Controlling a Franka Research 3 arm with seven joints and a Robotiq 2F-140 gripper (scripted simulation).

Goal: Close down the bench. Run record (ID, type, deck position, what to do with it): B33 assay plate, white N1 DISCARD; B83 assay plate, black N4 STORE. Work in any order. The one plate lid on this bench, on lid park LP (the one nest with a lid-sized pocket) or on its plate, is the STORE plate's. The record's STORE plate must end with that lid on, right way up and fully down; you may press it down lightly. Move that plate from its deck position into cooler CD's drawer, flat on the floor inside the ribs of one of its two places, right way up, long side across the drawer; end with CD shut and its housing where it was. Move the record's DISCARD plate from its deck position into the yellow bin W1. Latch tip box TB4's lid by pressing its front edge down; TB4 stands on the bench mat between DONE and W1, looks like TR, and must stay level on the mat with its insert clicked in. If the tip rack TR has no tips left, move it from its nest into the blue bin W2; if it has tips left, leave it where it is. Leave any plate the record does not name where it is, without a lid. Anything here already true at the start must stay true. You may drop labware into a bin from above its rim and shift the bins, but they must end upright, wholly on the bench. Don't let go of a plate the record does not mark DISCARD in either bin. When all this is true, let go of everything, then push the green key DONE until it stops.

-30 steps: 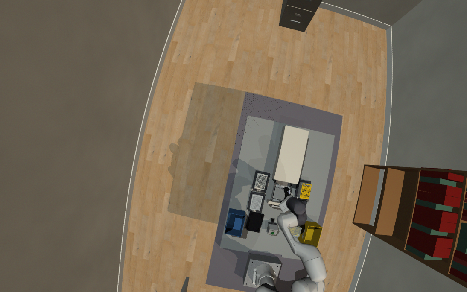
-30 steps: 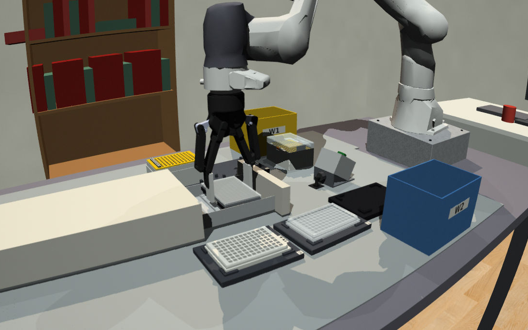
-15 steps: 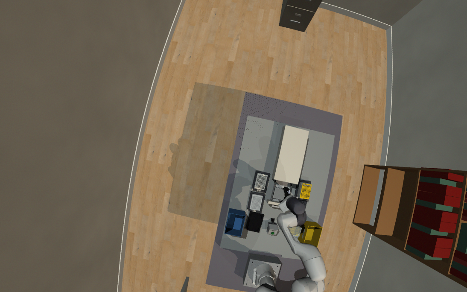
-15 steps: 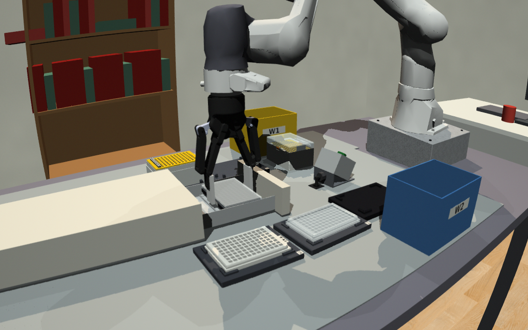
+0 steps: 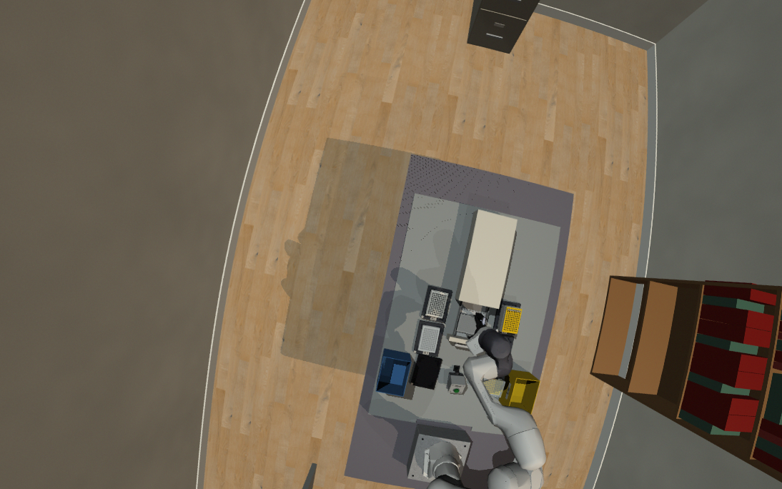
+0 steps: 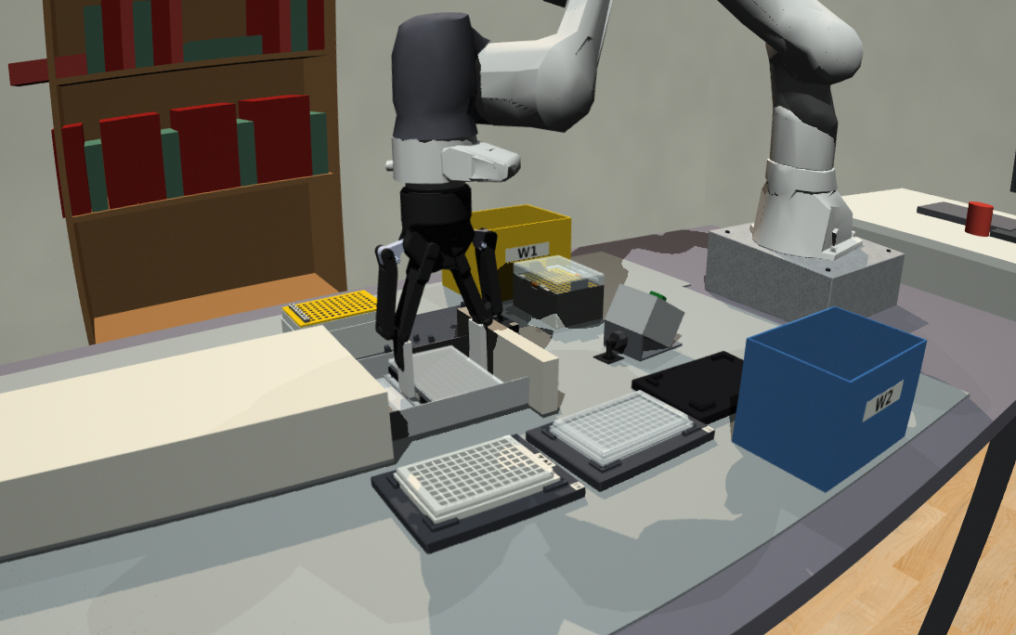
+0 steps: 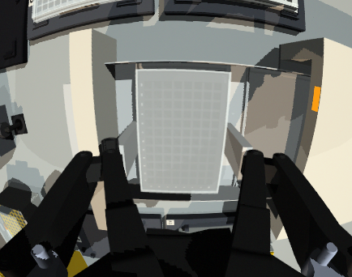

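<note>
My gripper is now 10 mm above the clear plate lid. From my hand the other things lie so: cooler CD (180 mm ahead, 20 mm below); black plate (20 mm below); cooler drawer (40 mm ahead, 20 mm below).
</note>
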